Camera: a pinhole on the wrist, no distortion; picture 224 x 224 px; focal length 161.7 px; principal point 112.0 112.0 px. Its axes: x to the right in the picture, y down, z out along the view. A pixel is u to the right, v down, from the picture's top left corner.
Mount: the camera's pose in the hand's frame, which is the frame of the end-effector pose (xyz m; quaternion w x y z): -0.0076 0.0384 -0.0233 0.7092 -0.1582 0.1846 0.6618
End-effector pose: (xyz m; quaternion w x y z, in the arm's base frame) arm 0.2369 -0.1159 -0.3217 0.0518 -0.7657 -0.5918 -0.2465
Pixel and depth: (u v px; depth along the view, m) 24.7 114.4 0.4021
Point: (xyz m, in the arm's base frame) 0.4070 0.0303 -0.6947
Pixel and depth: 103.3 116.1 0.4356
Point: 0.5626 -0.0408 -0.5980
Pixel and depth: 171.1 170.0 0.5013
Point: 0.7338 -0.2554 -0.5859
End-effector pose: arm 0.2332 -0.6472 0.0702 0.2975 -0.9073 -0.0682 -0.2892
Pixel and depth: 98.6 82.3 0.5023
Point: 0.6024 -0.5865 -0.2706
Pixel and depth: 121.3 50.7 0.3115
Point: 0.5113 -0.6698 -0.1113
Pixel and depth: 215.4 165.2 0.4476
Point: 0.4057 -0.9188 -0.4075
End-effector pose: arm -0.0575 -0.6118 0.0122 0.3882 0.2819 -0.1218 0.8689
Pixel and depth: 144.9 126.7 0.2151
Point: -0.1257 -0.8027 0.1243
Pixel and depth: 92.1 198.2 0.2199
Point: -0.0162 -0.8456 0.0969
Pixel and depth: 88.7 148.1 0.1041
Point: -0.0696 -0.7110 0.0591
